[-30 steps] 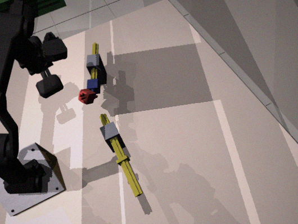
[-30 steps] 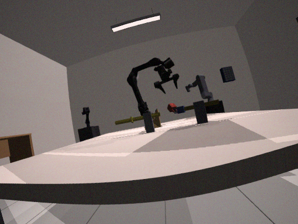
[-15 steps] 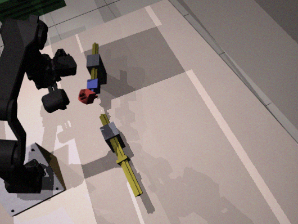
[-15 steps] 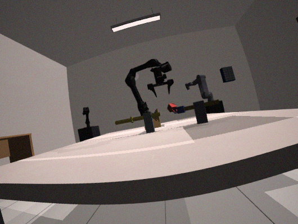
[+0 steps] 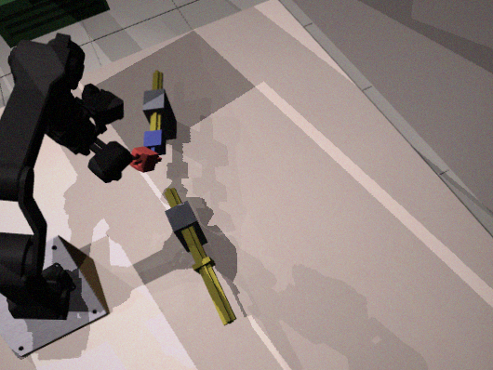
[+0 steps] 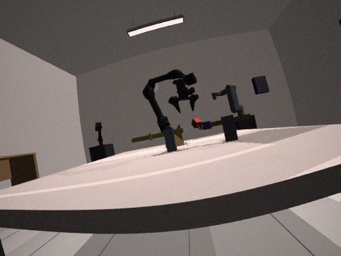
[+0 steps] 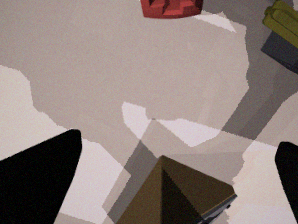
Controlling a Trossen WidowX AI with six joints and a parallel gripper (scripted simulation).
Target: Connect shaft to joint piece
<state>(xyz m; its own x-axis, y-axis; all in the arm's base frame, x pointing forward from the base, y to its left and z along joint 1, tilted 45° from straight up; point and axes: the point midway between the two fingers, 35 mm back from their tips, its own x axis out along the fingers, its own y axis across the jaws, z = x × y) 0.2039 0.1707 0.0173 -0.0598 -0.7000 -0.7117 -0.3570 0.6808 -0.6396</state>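
The red joint piece lies 7 cm ahead of my gripper tip, 4 cm to the left of it and 9 cm below it.
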